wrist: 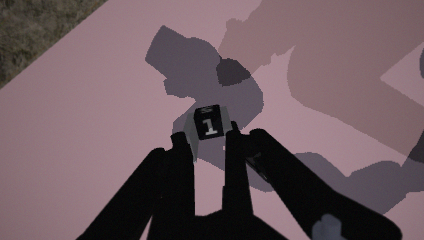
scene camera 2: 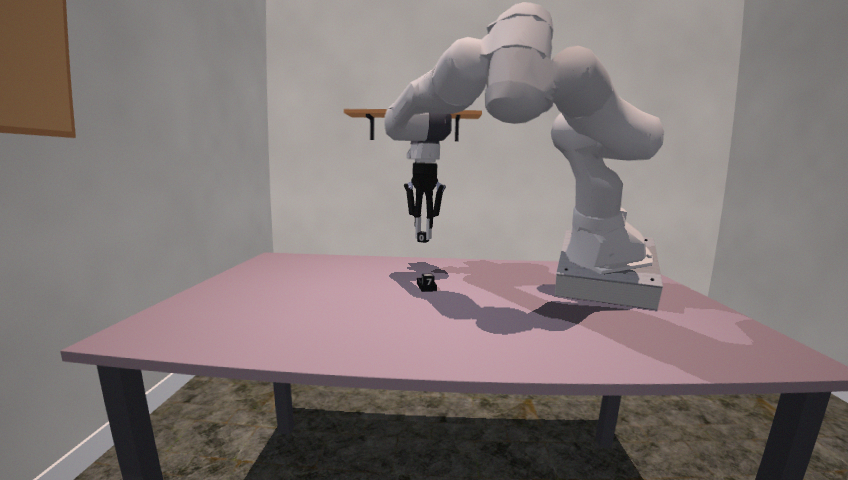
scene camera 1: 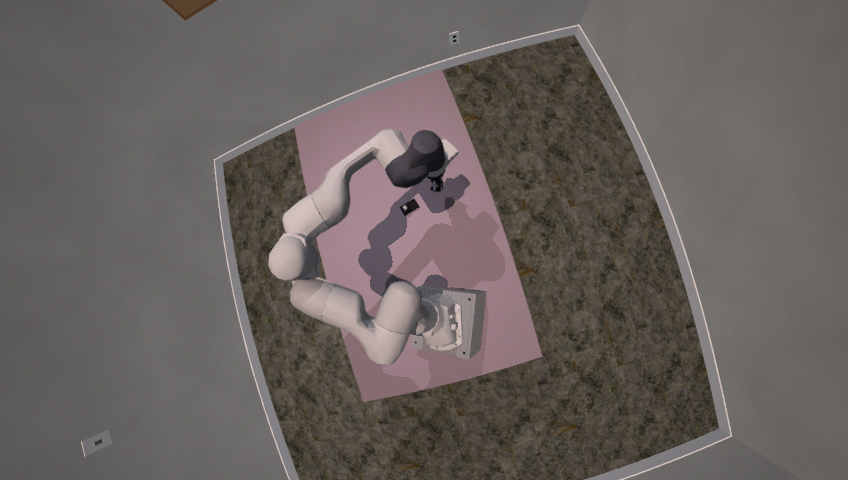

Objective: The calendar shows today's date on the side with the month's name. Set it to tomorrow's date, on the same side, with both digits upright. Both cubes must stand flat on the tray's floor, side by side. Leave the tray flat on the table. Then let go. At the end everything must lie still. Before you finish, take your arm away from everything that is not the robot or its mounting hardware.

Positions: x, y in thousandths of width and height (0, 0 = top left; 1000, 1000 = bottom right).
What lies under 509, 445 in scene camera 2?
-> My gripper.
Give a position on a black digit cube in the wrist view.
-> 492, 510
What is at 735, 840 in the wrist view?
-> My gripper.
